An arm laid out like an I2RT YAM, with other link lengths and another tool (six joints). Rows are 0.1 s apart.
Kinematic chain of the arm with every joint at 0, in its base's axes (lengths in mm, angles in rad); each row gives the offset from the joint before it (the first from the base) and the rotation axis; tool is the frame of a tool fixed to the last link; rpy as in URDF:
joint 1: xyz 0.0 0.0 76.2 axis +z
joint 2: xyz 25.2 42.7 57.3 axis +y
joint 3: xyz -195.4 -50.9 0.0 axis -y
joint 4: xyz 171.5 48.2 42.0 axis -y
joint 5: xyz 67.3 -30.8 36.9 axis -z
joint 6: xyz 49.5 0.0 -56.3 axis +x
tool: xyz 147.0 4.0 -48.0 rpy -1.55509 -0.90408 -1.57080
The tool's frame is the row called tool.
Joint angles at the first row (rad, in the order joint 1, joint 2, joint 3, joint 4, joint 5, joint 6):
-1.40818, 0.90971, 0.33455, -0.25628, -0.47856, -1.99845
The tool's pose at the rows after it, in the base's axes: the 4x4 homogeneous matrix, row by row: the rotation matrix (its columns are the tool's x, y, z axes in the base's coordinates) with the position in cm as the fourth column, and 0 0 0 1 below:
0.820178 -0.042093 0.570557 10.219; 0.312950 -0.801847 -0.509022 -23.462; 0.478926 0.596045 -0.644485 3.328; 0 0 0 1
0.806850 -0.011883 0.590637 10.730; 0.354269 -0.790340 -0.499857 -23.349; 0.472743 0.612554 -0.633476 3.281; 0 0 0 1
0.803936 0.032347 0.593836 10.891; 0.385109 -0.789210 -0.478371 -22.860; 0.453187 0.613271 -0.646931 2.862; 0 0 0 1
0.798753 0.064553 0.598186 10.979; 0.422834 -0.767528 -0.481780 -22.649; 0.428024 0.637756 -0.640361 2.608; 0 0 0 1
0.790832 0.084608 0.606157 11.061; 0.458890 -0.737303 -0.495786 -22.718; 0.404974 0.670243 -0.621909 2.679; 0 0 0 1
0.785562 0.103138 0.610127 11.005; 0.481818 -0.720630 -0.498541 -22.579; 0.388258 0.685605 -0.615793 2.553; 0 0 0 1
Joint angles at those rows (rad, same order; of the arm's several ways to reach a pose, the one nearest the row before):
-1.41736, 0.90199, 0.29457, -0.20426, -0.50455, -2.04002
-1.41890, 0.90660, 0.27462, -0.17649, -0.53062, -2.07529
-1.42047, 0.91117, 0.26693, -0.19316, -0.53993, -2.12735
-1.42655, 0.89442, 0.22714, -0.16414, -0.54910, -2.17340
-1.44031, 0.87600, 0.18873, -0.12266, -0.56597, -2.21326
-1.46026, 0.86515, 0.16421, -0.11056, -0.58440, -2.25472

